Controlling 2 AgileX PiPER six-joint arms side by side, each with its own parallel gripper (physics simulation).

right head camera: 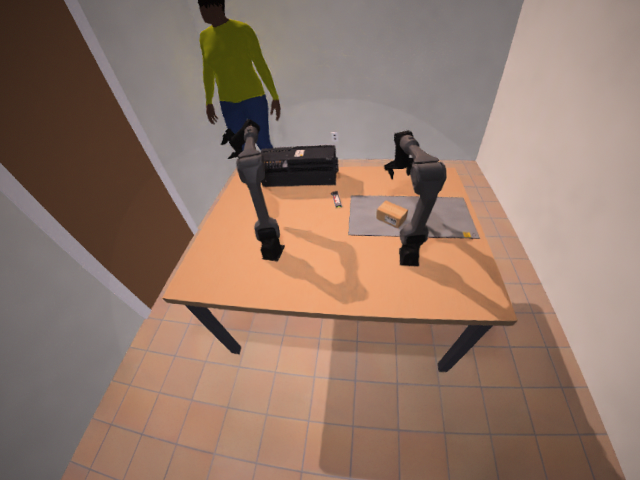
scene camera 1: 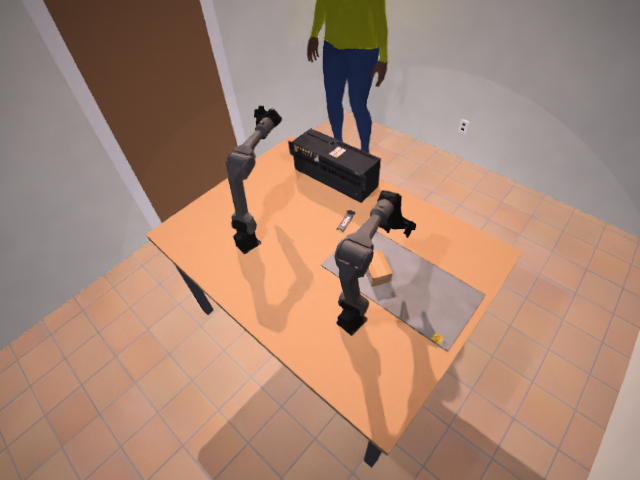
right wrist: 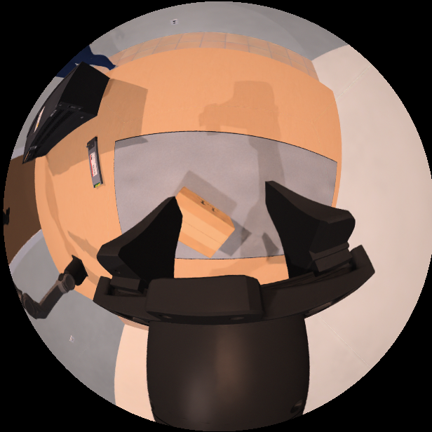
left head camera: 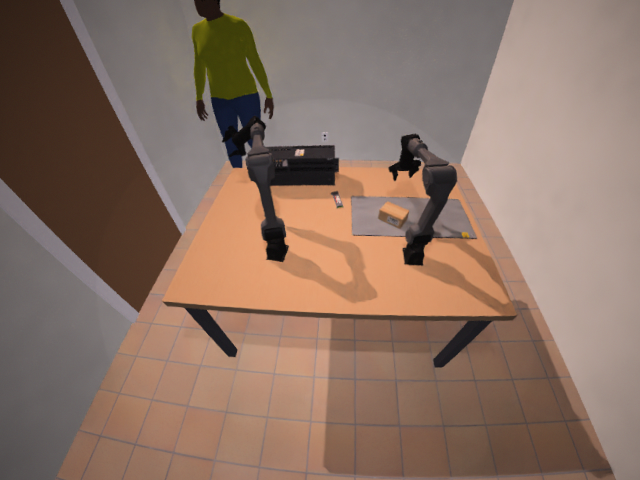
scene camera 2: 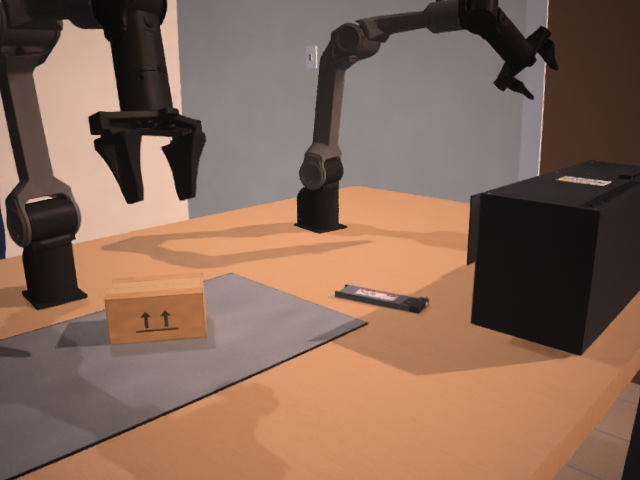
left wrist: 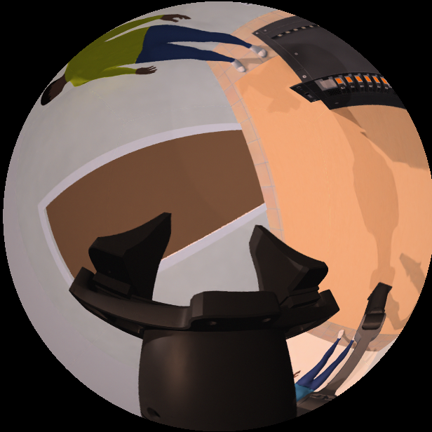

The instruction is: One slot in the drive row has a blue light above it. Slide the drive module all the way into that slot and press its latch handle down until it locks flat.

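Note:
The drive module is a slim grey bar with a white-and-red label. It lies flat on the table, in front of the black drive chassis and apart from it. The drive row, with several orange parts, shows at the upper right of the left wrist view; I cannot make out a blue light. My left gripper is open and empty, high beside the chassis. My right gripper is open and empty, high above the mat side, away from the module.
A grey mat lies beside the module. A cardboard box stands on it, and a small yellow thing is at its corner. A person stands behind the table, near the chassis.

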